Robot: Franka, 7 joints.
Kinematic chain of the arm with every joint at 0, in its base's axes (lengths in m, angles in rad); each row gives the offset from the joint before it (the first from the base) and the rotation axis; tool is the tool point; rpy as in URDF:
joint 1: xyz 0 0 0.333 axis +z
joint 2: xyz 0 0 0 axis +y
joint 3: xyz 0 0 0.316 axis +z
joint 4: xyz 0.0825 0 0 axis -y
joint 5: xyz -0.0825 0 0.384 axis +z
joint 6: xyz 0 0 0 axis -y
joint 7: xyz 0.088 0 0 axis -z
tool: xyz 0 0 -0.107 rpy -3.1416 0 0
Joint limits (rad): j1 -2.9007..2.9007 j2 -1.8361..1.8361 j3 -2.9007..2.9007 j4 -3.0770..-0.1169 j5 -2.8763..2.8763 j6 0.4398..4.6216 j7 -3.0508..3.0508
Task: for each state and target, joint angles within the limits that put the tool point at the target. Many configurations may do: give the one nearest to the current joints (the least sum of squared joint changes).
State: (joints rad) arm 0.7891 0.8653 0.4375 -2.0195 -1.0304 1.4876 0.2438
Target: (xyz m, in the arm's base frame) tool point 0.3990 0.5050 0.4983
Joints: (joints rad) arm 0.7104 0.3308 0.4035 -1.5495 -1.1352 1.5223 0.2438
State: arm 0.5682 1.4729 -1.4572 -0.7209 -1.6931 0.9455 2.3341
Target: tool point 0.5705 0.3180 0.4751
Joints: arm 0.8963 1.5142 -1.4988 -0.7276 -1.5516 0.4398 2.3341
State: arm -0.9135 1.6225 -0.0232 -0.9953 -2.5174 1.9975 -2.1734
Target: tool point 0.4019 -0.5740 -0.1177
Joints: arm -0.9005 1.6146 -0.0159 -0.9515 -2.5240 2.0022 -2.1734
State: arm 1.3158 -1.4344 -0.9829 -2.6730 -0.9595 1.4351 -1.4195
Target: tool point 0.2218 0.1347 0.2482
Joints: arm 1.6607 -1.3110 -1.3850 -2.9010 -1.0335 1.5328 -1.4195
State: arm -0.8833 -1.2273 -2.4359 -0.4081 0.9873 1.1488 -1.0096
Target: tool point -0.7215 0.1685 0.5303
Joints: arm -0.5906 -1.1419 -2.3606 -0.4572 1.0132 1.2574 -1.0096
